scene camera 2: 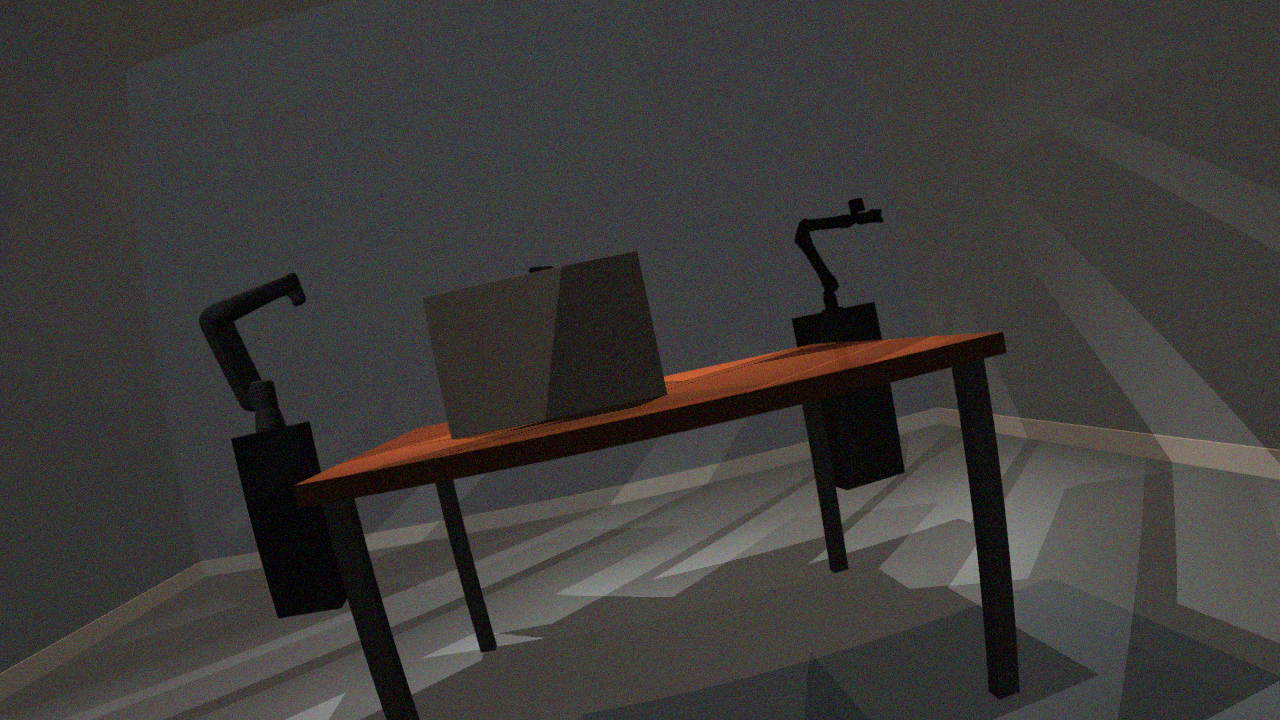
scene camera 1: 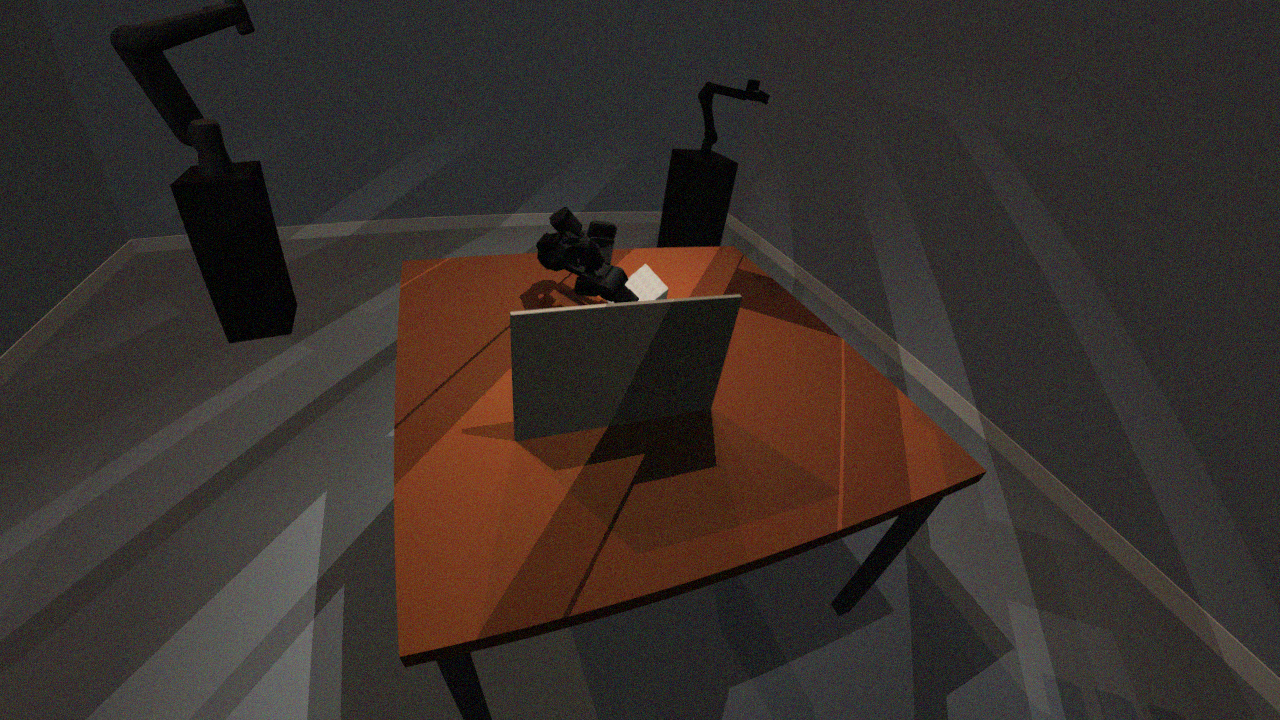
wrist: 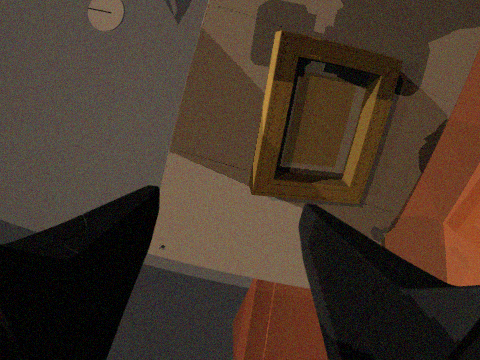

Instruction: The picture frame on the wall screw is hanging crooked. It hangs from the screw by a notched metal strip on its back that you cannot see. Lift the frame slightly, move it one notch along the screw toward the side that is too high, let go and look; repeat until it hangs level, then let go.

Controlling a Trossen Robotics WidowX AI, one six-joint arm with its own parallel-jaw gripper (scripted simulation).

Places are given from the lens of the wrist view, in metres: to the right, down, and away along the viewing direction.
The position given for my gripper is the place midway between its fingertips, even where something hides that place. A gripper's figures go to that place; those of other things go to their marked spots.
my gripper (wrist: 231, 206): 0.00, 0.01, 0.10
yellow-brown picture frame (wrist: 326, 104): 0.09, -0.08, 0.28
pale wall board (wrist: 207, 216): -0.04, 0.04, 0.35
The marked spots on the pale wall board and the yellow-brown picture frame are 0.19 m apart.
